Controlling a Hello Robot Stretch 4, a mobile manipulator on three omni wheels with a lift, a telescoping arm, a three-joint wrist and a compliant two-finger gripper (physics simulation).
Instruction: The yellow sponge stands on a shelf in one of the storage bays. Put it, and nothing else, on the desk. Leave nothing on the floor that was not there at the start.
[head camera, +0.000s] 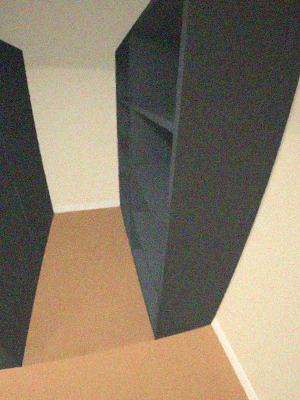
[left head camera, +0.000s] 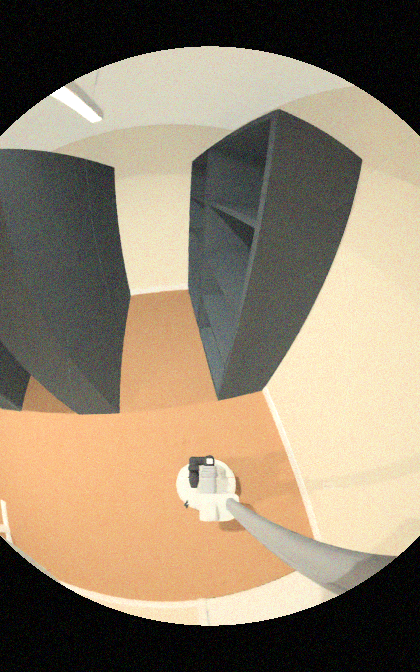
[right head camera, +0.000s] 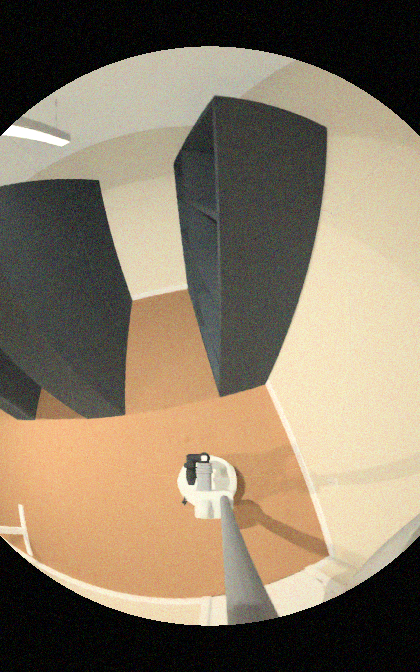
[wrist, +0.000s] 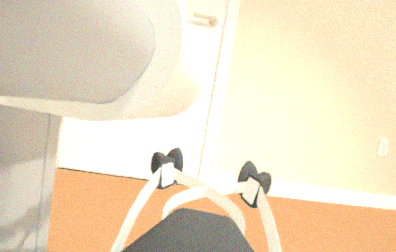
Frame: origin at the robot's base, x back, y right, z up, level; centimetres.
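Seen in the pictures: gripper, fingertip midpoint: (wrist: 210, 167).
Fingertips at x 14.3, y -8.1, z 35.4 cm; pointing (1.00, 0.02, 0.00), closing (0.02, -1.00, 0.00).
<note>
A point is followed by its place in that frame.
The yellow sponge does not show in any view. My gripper (wrist: 210, 167) @[x 14.3, y -8.1, z 35.4 cm] is open and empty in the wrist view, its two dark fingertips well apart, with a door, wall and floor behind them. White bars of the desk's foot (left head camera: 4, 515) (right head camera: 23, 525) show at the lower left edge of the side head views; its top is out of view. A tall dark shelf unit (head camera: 225, 150) @[x -78.8, y 30.3, z 133.4 cm] (left head camera: 295, 250) (right head camera: 270, 240) stands ahead on the right, its open shelves facing left. The visible parts of its shelves show no yellow thing; their depths are dark and seen at a steep angle.
Another tall dark unit (head camera: 20, 200) @[x -146.3, y -98.8, z 70.2 cm] (left head camera: 65, 250) (right head camera: 60, 275) stands on the left, with a floor aisle between the two ending at a pale wall (head camera: 80, 140) @[x -246.8, y -72.4, z 93.7 cm]. A wall (left head camera: 370, 400) (right head camera: 365, 375) runs along my right. A white door (wrist: 135, 145) @[x 113.1, y 35.8, z 16.1 cm] shows in the wrist view.
</note>
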